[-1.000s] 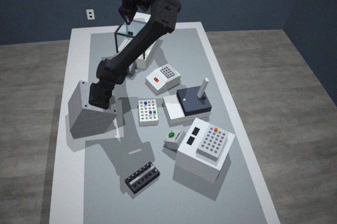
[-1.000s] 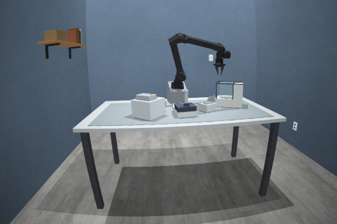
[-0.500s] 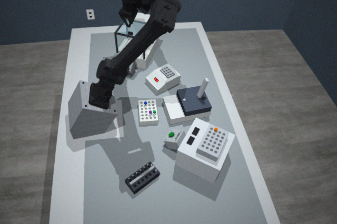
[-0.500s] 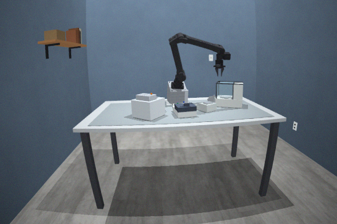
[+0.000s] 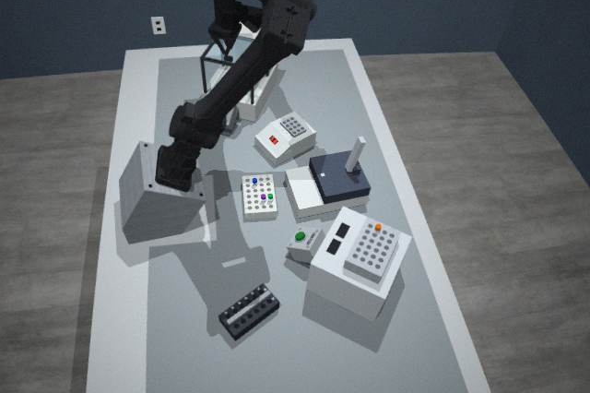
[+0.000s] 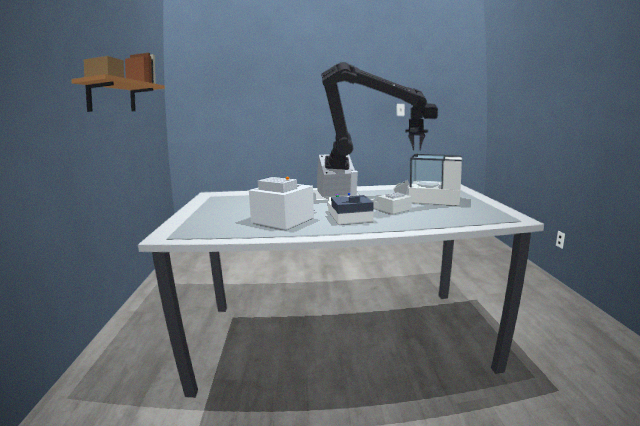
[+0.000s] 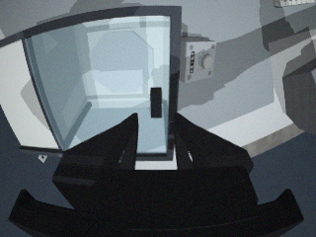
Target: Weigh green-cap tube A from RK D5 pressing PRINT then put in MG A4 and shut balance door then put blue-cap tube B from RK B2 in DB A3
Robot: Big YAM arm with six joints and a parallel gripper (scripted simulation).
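Now: the balance door 10 mm ahead of my hand, 30 mm to the left of it and 40 mm below it. The rest, counted from my hand: white tube rack (80 mm ahead, 360 mm to the right, 230 mm below); then dry block DB (170 mm ahead, 150 mm to the right, 220 mm below); then tube B (70 mm ahead, 330 mm to the right, 220 mm below).
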